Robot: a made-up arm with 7 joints. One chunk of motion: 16 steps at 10 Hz.
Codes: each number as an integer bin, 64 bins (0 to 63) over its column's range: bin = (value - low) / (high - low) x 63, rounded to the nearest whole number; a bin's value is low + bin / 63 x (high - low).
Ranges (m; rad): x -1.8..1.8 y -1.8..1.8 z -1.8..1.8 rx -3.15..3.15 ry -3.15..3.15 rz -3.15..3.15
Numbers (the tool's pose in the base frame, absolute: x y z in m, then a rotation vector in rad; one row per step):
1: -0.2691 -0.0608 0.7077 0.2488 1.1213 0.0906
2: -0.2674 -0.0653 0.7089 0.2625 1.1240 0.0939
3: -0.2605 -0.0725 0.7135 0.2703 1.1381 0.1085
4: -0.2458 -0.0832 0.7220 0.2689 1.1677 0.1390
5: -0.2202 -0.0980 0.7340 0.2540 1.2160 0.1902
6: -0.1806 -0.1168 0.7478 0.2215 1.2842 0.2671
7: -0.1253 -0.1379 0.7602 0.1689 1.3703 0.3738
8: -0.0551 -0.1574 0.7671 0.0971 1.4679 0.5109
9: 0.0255 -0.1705 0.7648 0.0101 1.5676 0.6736
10: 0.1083 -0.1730 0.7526 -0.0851 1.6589 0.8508
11: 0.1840 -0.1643 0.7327 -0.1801 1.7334 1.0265
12: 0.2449 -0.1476 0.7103 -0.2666 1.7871 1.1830
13: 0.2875 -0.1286 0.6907 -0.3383 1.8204 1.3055
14: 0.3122 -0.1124 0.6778 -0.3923 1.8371 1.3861
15: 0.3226 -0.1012 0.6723 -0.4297 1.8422 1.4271
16: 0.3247 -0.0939 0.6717 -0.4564 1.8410 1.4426
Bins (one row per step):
1: 27 30 44 34 43 32
2: 27 30 44 34 43 32
3: 27 30 44 34 43 33
4: 27 30 44 34 43 33
5: 28 30 44 34 44 33
6: 28 29 45 34 44 34
7: 29 29 45 33 45 35
8: 31 29 45 32 46 37
9: 32 29 45 32 47 38
10: 33 28 45 31 48 40
11: 35 29 44 30 49 42
12: 36 29 44 29 49 43
13: 37 29 44 28 50 45
14: 37 30 43 28 50 45
15: 37 30 43 27 50 46
16: 37 30 43 27 50 46

